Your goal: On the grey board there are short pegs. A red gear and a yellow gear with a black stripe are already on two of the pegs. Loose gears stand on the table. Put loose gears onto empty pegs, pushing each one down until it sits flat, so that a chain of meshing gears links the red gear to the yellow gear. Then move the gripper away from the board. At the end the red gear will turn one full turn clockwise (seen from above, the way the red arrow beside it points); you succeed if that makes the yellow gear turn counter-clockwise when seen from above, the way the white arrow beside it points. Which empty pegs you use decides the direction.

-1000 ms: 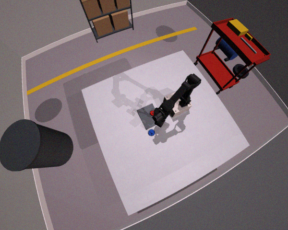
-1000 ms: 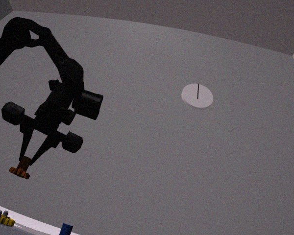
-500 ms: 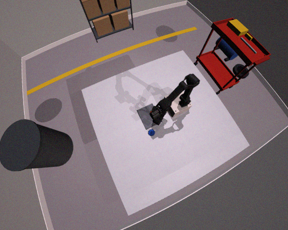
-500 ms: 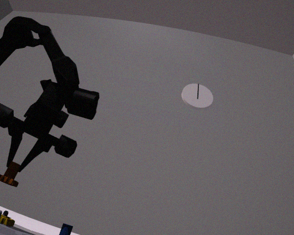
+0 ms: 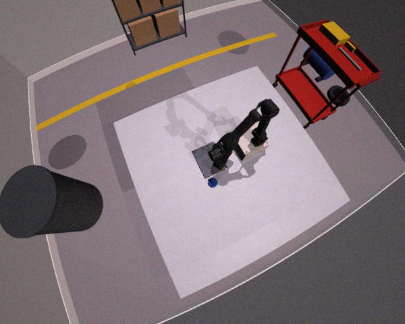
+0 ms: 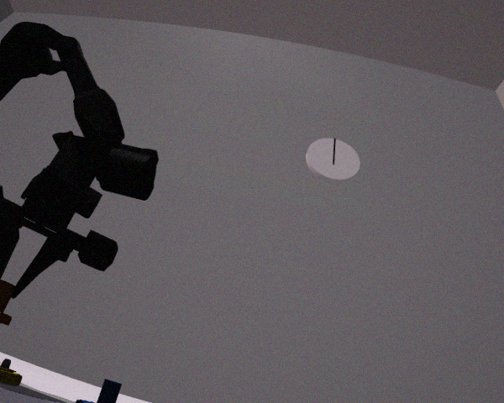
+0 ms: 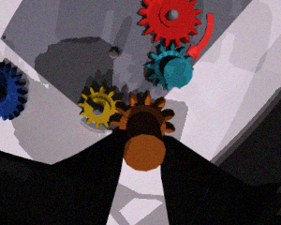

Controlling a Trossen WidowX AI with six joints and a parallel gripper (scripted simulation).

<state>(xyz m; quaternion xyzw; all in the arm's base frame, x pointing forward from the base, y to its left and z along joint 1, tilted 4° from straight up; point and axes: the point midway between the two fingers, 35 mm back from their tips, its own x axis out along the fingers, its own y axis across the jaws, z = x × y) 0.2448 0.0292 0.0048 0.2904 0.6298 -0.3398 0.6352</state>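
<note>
The teal gear is 40 mm to the right of my gripper tip and 60 mm below it. From my gripper tip the other things lie so: yellow gear (20 mm ahead, 30 mm to the left, 70 mm below); red gear (40 mm ahead, 70 mm to the right, 70 mm below); orange gear (10 mm below).
</note>
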